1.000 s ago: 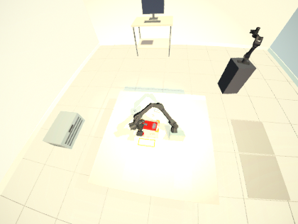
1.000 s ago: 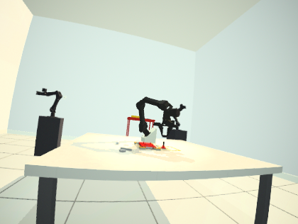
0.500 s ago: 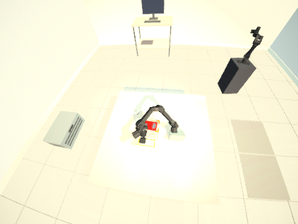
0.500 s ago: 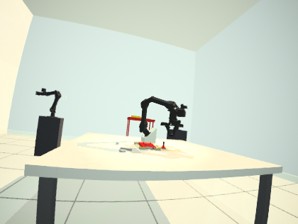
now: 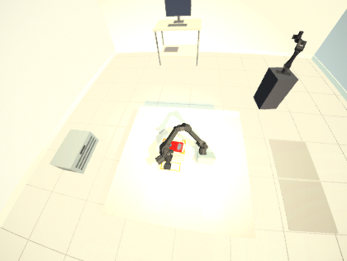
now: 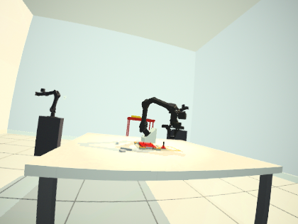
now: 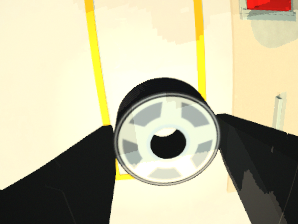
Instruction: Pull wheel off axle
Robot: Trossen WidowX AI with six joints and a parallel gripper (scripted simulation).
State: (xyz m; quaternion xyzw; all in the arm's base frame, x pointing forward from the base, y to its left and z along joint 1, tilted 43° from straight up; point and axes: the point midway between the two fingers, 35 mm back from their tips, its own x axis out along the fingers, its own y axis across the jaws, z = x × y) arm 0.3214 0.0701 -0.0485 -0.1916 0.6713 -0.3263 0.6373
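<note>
The wheel lies right at my gripper tip.
</note>
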